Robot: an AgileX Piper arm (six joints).
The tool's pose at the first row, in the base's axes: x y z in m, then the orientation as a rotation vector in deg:
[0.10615, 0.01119, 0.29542, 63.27, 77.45, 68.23]
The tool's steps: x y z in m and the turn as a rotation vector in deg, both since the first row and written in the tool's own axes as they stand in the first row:
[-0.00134, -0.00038, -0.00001, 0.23, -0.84, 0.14]
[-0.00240, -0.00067, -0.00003, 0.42, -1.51, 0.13]
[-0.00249, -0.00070, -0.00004, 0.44, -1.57, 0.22]
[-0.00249, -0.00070, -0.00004, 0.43, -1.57, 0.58]
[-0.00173, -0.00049, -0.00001, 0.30, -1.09, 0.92]
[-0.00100, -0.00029, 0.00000, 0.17, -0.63, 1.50]
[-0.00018, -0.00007, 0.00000, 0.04, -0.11, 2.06]
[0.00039, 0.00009, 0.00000, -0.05, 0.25, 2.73]
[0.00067, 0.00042, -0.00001, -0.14, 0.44, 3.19]
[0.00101, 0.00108, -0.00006, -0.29, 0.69, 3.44]
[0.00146, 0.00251, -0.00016, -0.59, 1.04, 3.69]
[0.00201, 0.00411, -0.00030, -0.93, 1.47, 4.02]
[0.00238, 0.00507, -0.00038, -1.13, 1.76, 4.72]
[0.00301, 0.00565, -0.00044, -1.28, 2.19, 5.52]
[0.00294, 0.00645, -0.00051, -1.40, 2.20, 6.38]
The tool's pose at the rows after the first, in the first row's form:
[0.10627, 0.00982, 0.29518, 63.93, 76.92, 67.62]
[0.10635, 0.00874, 0.29500, 64.36, 76.55, 67.03]
[0.10635, 0.00865, 0.29498, 64.47, 76.48, 67.05]
[0.10635, 0.00865, 0.29498, 64.75, 76.33, 67.31]
[0.10630, 0.00943, 0.29511, 64.71, 76.46, 67.97]
[0.10624, 0.01017, 0.29523, 64.87, 76.48, 68.78]
[0.10617, 0.01100, 0.29537, 64.98, 76.54, 69.62]
[0.10611, 0.01159, 0.29547, 65.29, 76.47, 70.41]
[0.10608, 0.01190, 0.29577, 65.50, 76.35, 70.92]
[0.10601, 0.01230, 0.29639, 65.47, 76.33, 71.37]
[0.10590, 0.01288, 0.29777, 65.29, 76.27, 71.96]
[0.10575, 0.01358, 0.29931, 65.11, 76.20, 72.69]
[0.10565, 0.01404, 0.30023, 65.38, 75.97, 73.51]
[0.10554, 0.01472, 0.30075, 65.71, 75.84, 74.48]
[0.10550, 0.01472, 0.30155, 66.29, 75.37, 75.17]

